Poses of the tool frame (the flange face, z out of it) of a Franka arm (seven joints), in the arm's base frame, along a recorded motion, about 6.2 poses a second.
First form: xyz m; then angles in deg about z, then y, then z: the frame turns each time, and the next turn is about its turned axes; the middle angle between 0 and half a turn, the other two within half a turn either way.
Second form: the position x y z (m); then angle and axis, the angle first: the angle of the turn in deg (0 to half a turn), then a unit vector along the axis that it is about. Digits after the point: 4 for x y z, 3 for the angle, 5 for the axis.
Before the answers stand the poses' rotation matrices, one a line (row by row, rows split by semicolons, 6 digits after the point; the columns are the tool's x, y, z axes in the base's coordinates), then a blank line. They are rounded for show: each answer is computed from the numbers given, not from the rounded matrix.
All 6 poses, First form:
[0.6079, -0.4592, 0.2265, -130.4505, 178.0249, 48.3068]
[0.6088, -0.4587, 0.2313, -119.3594, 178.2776, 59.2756]
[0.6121, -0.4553, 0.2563, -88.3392, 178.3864, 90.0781]
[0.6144, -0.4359, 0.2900, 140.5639, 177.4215, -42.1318]
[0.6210, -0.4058, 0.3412, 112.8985, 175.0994, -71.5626]
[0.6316, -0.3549, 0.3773, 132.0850, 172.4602, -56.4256]
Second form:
0.999508 0.021975 -0.022361; 0.021387 -0.999427 -0.026227; -0.022924 0.025736 -0.999406
0.999603 0.024012 -0.014737; 0.023620 -0.999378 -0.026197; -0.015356 0.025838 -0.999548
0.999618 0.027608 0.000816; 0.027620 -0.999222 -0.028147; 0.000038 0.028159 -0.999603
0.998313 0.046507 -0.034746; 0.047508 -0.998462 0.028577; -0.033363 -0.030180 -0.998988
0.996521 0.076433 -0.033240; 0.078847 -0.993776 0.078695; -0.027018 -0.081042 -0.996344
0.985784 0.143164 -0.087944; 0.151541 -0.983642 0.097381; -0.072564 -0.109324 -0.991354

[0.6079, -0.4592, 0.2265, 178.511, 0.99988, 0.01084, -0.01132]
[0.6088, -0.4587, 0.2313, 178.509, 0.99990, 0.01191, -0.00753]
[0.6121, -0.4553, 0.2563, 178.387, 0.99990, 0.01381, 0.00021]
[0.6144, -0.4359, 0.2900, 178.316, -0.99958, -0.02352, 0.01704]
[0.6210, -0.4058, 0.3412, 175.415, -0.99913, -0.03892, 0.01510]
[0.6316, -0.3549, 0.3773, 174.046, -0.99643, -0.07414, 0.04038]

